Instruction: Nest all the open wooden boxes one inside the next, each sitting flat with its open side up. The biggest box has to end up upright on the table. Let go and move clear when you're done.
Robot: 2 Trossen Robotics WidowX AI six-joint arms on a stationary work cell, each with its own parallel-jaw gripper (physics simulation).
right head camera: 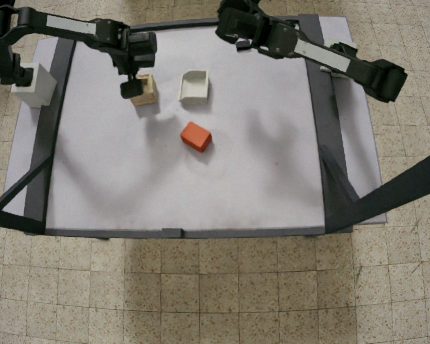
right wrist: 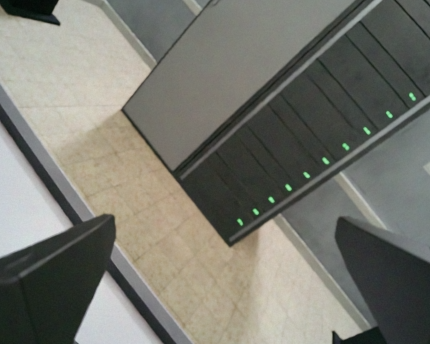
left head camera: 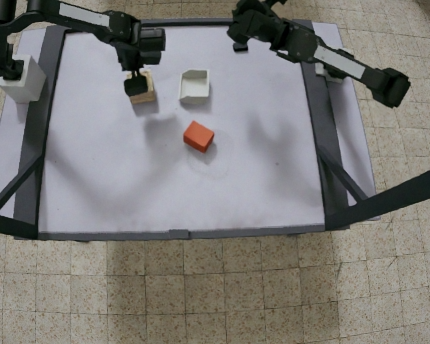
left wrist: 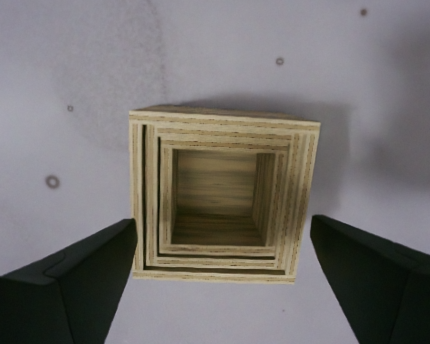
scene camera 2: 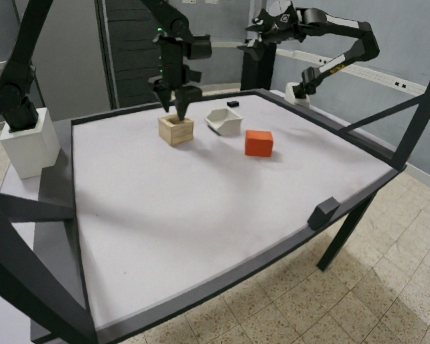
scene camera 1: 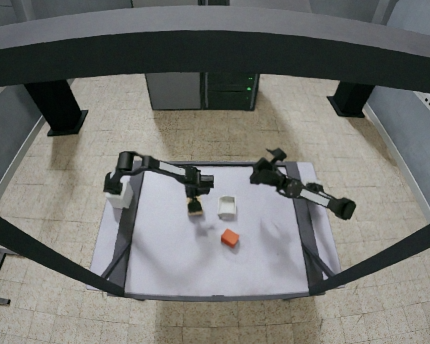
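Note:
The biggest wooden box (left wrist: 215, 278) (scene camera 2: 176, 133) (right head camera: 145, 97) stands upright on the table, open side up. In the left wrist view a middle box (left wrist: 215, 261) sits inside it and a smaller box (left wrist: 215, 249) inside that, all open side up. Their rims look about level, with thin gaps on the left and bottom sides. Whether their floors touch is hidden. My left gripper (left wrist: 224, 227) (scene camera 2: 175, 114) is open just above the nest, its fingers on either side in the wrist view, holding nothing. My right gripper (right wrist: 227, 226) is open and empty, raised at the back right, away from the boxes.
A white open tray (left head camera: 195, 87) (scene camera 2: 225, 122) stands just right of the nest. An orange-red block (left head camera: 199, 136) (scene camera 2: 258, 144) lies in front of the tray. A small black object (left head camera: 240, 48) (scene camera 2: 233, 104) lies near the back edge. Dark frame rails border the table.

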